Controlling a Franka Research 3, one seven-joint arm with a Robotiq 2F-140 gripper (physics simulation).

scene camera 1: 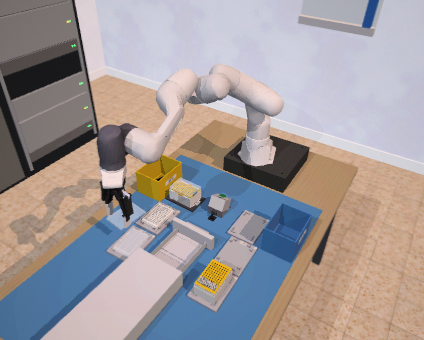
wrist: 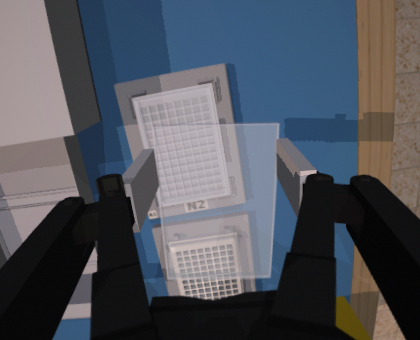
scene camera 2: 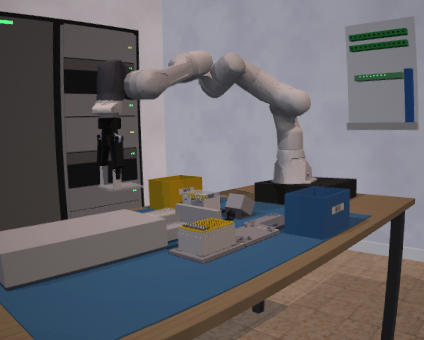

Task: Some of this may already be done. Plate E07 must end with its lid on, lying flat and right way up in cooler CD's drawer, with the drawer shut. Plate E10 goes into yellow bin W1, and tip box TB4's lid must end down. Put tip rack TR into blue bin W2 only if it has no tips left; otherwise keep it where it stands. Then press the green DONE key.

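Note:
My gripper [scene camera 1: 118, 215] [scene camera 2: 110, 184] [wrist: 216, 162] is shut on a clear lid [scene camera 1: 136, 211] [scene camera 2: 131, 187] [wrist: 255, 220], held level above the mat's left side. In the wrist view it overlaps a pale plate [wrist: 182, 145] [scene camera 1: 132, 241] on nest N2 and a second plate [wrist: 207, 265] [scene camera 1: 159, 215]. Plate names are unreadable. The cooler drawer [scene camera 1: 179, 250] stands open. A rack with yellow tips [scene camera 1: 213, 277] [scene camera 2: 206, 237] stands on the front nest. A tip box [scene camera 1: 185, 193] stands beside the yellow bin [scene camera 1: 150, 186] [scene camera 2: 165, 195]; its lid's state is unclear. The green key [scene camera 1: 223, 195] is on a grey box.
The long cooler body [scene camera 1: 115, 295] [scene camera 2: 75, 240] fills the front left. Its drawer front [scene camera 1: 194, 233] [scene camera 2: 200, 213] stands up near mid-table. Two flat nests [scene camera 1: 249, 226] [scene camera 1: 237, 255] lie beside the blue bin [scene camera 1: 277, 243] [scene camera 2: 310, 215]. The robot's black base [scene camera 1: 295, 162] is at the back.

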